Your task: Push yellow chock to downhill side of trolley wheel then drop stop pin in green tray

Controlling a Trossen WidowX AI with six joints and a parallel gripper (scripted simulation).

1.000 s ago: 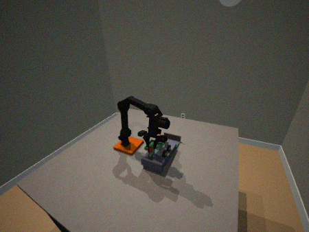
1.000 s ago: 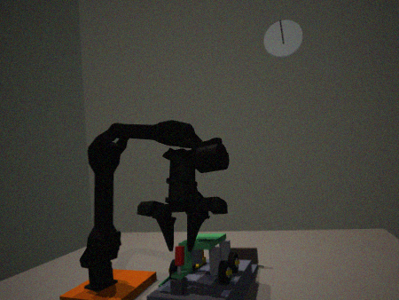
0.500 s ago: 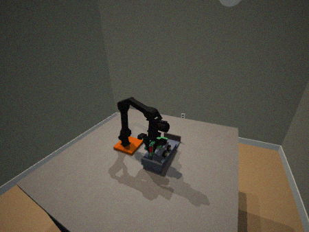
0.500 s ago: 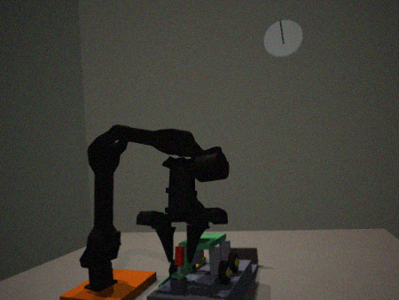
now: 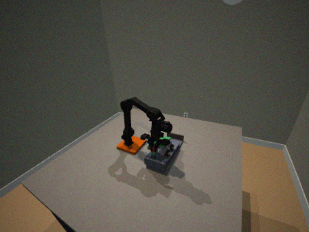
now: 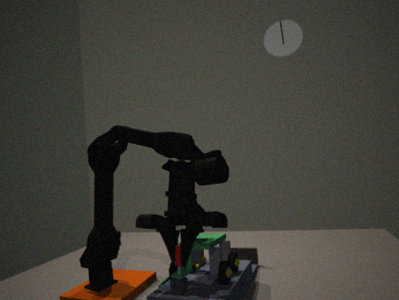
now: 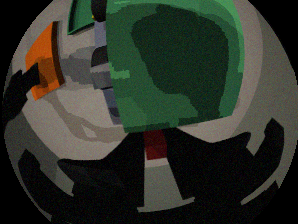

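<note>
My gripper tip is 70 mm past the yellow chock, 170 mm to the right of it and 50 mm above it. Also, from my gripper tip: trolley 90 mm to the left, 20 mm below; then grey ramp 100 mm to the left, 80 mm below; then red-headed stop pin right at my gripper tip.
</note>
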